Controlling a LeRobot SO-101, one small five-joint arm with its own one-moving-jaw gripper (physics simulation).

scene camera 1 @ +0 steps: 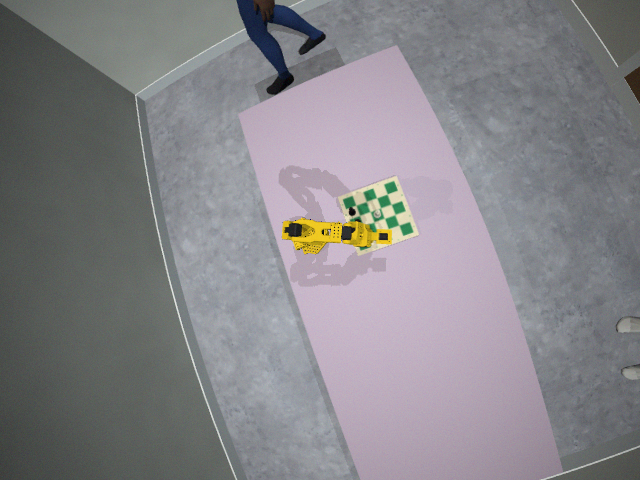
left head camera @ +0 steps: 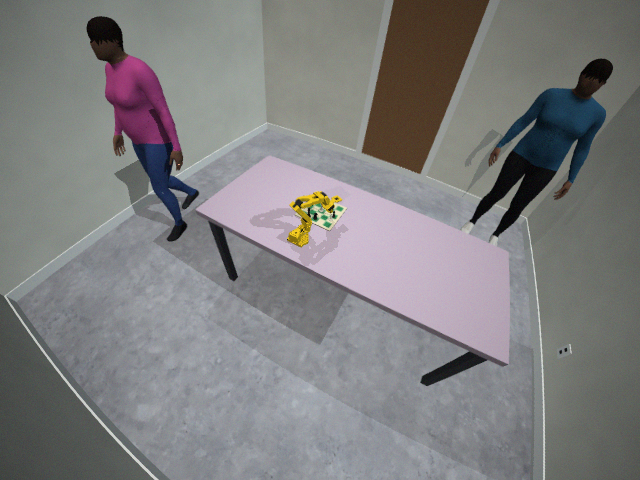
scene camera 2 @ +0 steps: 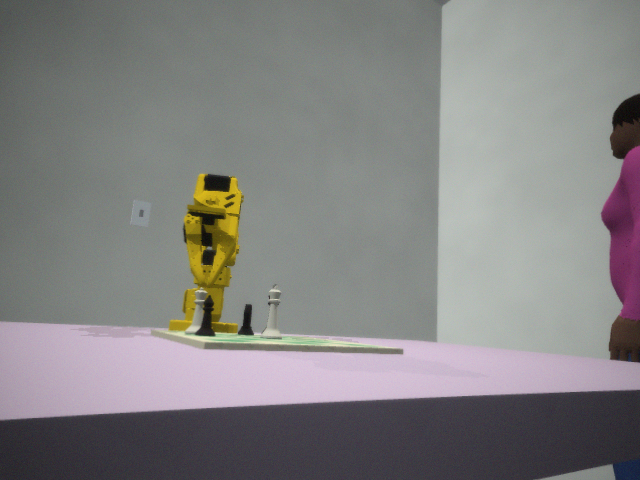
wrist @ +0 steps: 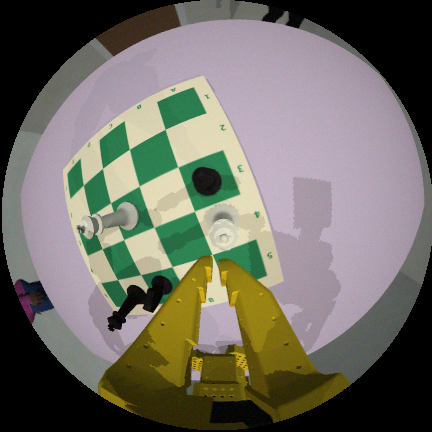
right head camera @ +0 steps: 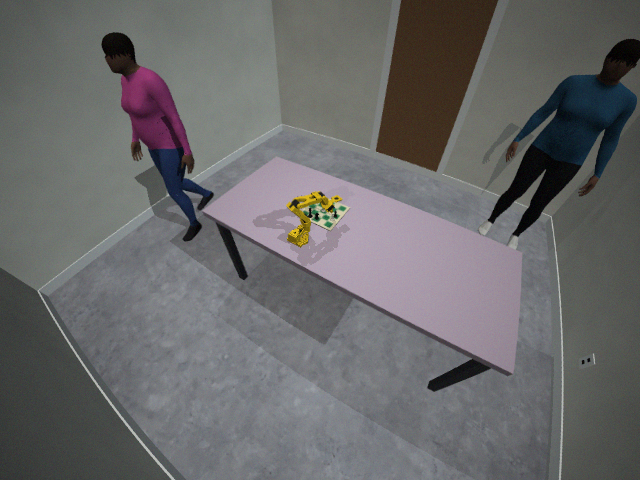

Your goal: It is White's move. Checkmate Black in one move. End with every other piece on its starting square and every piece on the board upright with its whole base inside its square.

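Places are measured from the arm's base along level axes (x ahead, y left, z up), in centimetres.
Pixels of known places: hand at its tool point: (left head camera: 330,211) (scene camera 2: 207,283) (wrist: 211,265) (right head camera: 330,211); arm's base at its link origin: (left head camera: 300,236) (wrist: 218,353) (right head camera: 300,236).
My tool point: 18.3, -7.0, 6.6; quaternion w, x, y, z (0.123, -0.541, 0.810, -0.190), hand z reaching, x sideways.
Note:
Ahead of a thing's pixels: the offset from my tool point to its middle, as dx, dy, dz. Level surfaces: height alone.
The chessboard @[+4.2, +6.6, -6.2] (scene camera 1: 393,180) (scene camera 2: 305,348) (wrist: 250,200) is five squares wide. My gripper (scene camera 2: 206,284) (wrist: 216,258) is shut and empty, its tips above the board. The white queen @[+0.8, -0.8, -3.3] (scene camera 2: 197,312) (wrist: 223,232) stands on A4, just past the tips in the wrist view. A black bishop-like piece @[+3.9, -0.8, -3.8] (scene camera 2: 207,317) (wrist: 206,181) stands on A3. The white king @[+4.2, +7.0, -2.8] (scene camera 1: 377,213) (scene camera 2: 272,315) (wrist: 127,216) stands on C3. A black knight-like piece @[-3.0, +6.8, -4.0] (scene camera 2: 247,320) (wrist: 161,286) is on C5. The black king @[-3.6, +10.8, -2.8] (scene camera 1: 352,211) (wrist: 133,294) is beside it, seemingly on D5. The pieces look upright.
The board lies on a long pink table @[dz -6.5] (left head camera: 413,258) (right head camera: 423,258) (scene camera 1: 439,335). The yellow arm (left head camera: 299,235) (right head camera: 298,236) (scene camera 1: 310,229) stands near one long edge. A person in pink (left head camera: 136,103) (right head camera: 149,108) and one in blue (left head camera: 563,124) (right head camera: 584,113) are beyond the table.

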